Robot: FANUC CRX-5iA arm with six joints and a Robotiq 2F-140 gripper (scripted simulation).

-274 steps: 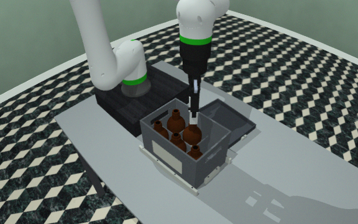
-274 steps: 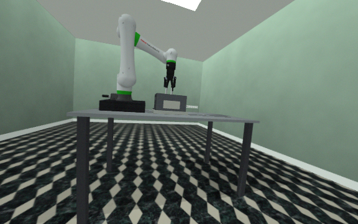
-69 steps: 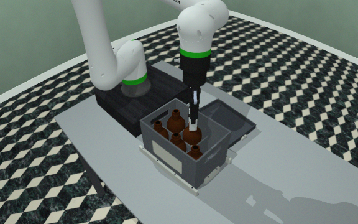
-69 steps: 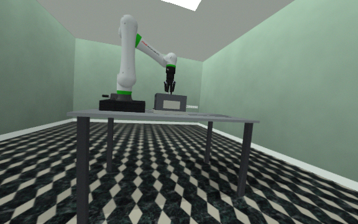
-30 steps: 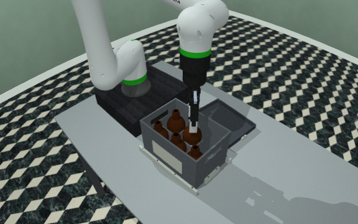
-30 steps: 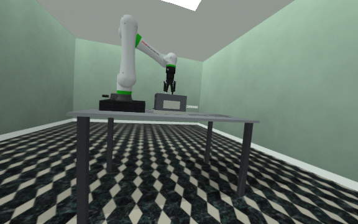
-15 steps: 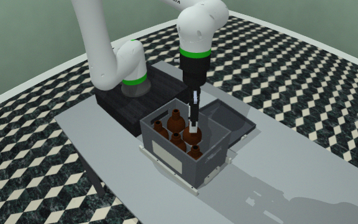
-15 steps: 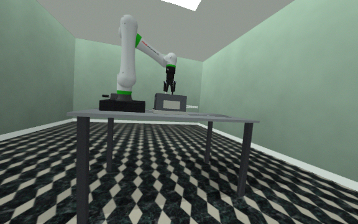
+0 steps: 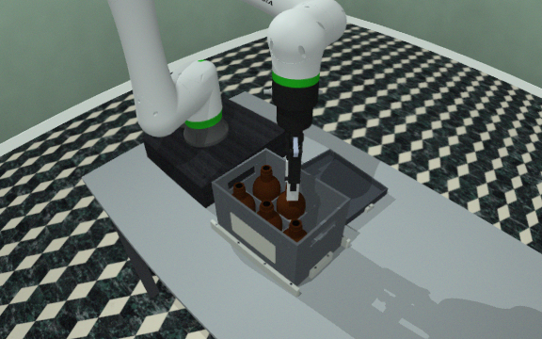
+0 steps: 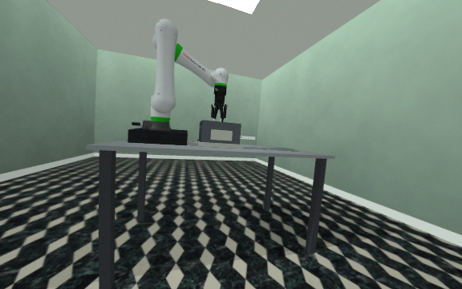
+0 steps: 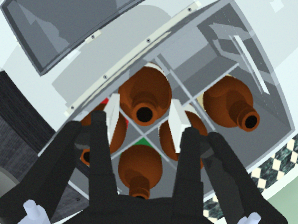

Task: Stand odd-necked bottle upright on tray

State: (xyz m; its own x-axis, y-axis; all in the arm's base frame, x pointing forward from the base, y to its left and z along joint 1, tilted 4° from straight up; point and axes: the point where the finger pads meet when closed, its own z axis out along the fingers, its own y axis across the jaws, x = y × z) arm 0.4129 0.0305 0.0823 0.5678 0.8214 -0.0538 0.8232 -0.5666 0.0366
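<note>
Now: the crate 90 mm below my hand, 40 mm to the right of it and 10 mm ahead of it. Also, from my hand: glass bottle (90 mm below, 80 mm behind, 20 mm to the right); then brown bottle (90 mm to the right, 90 mm below, 20 mm ahead); then dark grey tray (220 mm to the left, 160 mm below, 40 mm behind).
</note>
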